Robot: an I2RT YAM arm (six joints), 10 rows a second.
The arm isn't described. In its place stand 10 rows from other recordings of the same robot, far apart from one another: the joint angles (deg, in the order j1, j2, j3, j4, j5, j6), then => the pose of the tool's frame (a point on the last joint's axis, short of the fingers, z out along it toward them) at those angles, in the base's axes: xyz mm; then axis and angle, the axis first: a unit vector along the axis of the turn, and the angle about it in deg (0 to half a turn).
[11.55 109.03 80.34 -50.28 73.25 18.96] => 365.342, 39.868, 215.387, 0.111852, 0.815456, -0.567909, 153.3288
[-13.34 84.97 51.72 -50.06 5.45 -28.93] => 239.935, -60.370, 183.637, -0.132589, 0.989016, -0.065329, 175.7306
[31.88 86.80 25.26 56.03 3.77 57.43] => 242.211, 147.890, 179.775, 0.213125, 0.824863, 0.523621, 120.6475
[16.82 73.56 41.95 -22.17 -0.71 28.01] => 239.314, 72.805, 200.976, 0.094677, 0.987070, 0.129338, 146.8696
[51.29 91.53 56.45 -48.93 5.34 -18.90] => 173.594, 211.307, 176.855, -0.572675, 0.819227, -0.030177, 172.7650
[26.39 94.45 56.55 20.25 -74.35 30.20] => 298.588, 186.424, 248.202, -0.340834, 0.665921, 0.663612, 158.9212
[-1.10 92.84 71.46 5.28 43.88 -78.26] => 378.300, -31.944, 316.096, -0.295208, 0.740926, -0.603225, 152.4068
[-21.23 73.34 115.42 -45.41 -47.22 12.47] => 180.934, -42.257, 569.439, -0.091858, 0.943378, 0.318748, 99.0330
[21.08 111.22 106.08 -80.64 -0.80 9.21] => 347.869, 134.625, 288.111, -0.103642, 0.994480, 0.016362, 176.1357
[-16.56 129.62 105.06 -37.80 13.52 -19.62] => 463.959, -146.642, 173.378, 0.002404, 0.982605, -0.185692, 158.0951
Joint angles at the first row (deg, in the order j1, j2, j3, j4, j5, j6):
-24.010, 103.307, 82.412, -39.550, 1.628, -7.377
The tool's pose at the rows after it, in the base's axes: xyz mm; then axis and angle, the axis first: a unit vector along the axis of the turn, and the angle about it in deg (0 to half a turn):
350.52, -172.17, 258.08, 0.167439, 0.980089, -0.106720, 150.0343
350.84, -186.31, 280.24, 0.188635, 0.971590, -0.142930, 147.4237
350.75, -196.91, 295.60, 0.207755, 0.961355, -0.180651, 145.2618
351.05, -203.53, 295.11, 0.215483, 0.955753, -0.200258, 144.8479
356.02, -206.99, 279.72, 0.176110, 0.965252, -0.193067, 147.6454
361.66, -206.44, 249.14, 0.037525, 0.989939, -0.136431, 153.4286
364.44, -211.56, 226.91, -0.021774, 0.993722, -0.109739, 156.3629
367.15, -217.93, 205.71, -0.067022, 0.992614, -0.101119, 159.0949
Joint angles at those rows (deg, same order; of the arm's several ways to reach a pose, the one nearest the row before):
-25.890, 103.285, 85.056, -39.571, 2.962, -7.355
-27.463, 103.286, 89.145, -39.857, 5.672, -7.332
-28.534, 103.284, 91.655, -38.850, 8.797, -7.311
-29.190, 103.679, 91.657, -37.211, 10.481, -7.683
-29.386, 105.842, 91.635, -37.604, 9.147, -11.879
-29.605, 109.667, 91.635, -41.211, 1.322, -25.627
-30.282, 112.727, 91.635, -42.216, -1.737, -32.381
-30.895, 115.744, 91.635, -42.129, -2.437, -38.108

